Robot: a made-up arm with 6 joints. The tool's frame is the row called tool.
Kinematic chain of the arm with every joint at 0, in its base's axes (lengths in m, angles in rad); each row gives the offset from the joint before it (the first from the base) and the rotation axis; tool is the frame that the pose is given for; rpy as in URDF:
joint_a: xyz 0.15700 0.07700 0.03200 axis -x
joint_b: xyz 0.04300 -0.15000 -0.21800 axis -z
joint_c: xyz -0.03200 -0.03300 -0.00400 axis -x
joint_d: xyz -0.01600 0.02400 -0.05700 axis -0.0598 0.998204 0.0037
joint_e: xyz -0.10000 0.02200 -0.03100 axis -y
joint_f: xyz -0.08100 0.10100 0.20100 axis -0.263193 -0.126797 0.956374
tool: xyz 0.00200 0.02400 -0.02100 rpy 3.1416 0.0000 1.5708
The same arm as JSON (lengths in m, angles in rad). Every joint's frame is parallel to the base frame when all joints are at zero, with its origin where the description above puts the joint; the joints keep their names.
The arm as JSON. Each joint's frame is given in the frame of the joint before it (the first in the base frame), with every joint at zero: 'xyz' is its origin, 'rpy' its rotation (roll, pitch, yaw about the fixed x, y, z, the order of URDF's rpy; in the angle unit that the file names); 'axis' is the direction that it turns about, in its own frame. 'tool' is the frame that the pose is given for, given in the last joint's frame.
{"units": {"length": "m", "angle": "rad"}, "joints": [
  {"name": "joint_a", "type": "revolute", "origin": {"xyz": [0.157, 0.077, 0.032], "rpy": [0.0, 0.0, 0.0]}, "axis": [-1.0, 0.0, 0.0]},
  {"name": "joint_b", "type": "revolute", "origin": {"xyz": [0.043, -0.15, -0.218], "rpy": [0.0, 0.0, 0.0]}, "axis": [0.0, 0.0, -1.0]},
  {"name": "joint_c", "type": "revolute", "origin": {"xyz": [-0.032, -0.033, -0.004], "rpy": [0.0, 0.0, 0.0]}, "axis": [-1.0, 0.0, 0.0]},
  {"name": "joint_d", "type": "revolute", "origin": {"xyz": [-0.016, 0.024, -0.057], "rpy": [0.0, 0.0, 0.0]}, "axis": [-0.0598, 0.998204, 0.0037]},
  {"name": "joint_e", "type": "revolute", "origin": {"xyz": [-0.1, 0.022, -0.031], "rpy": [0.0, 0.0, 0.0]}, "axis": [0.0, -1.0, 0.0]},
  {"name": "joint_f", "type": "revolute", "origin": {"xyz": [-0.081, 0.101, 0.201], "rpy": [0.0, 0.0, 0.0]}, "axis": [-0.263193, -0.126797, 0.956374]}
], "tool": {"origin": {"xyz": [0.002, 0.024, -0.021], "rpy": [-3.1416, 0.0, 1.5708]}}}

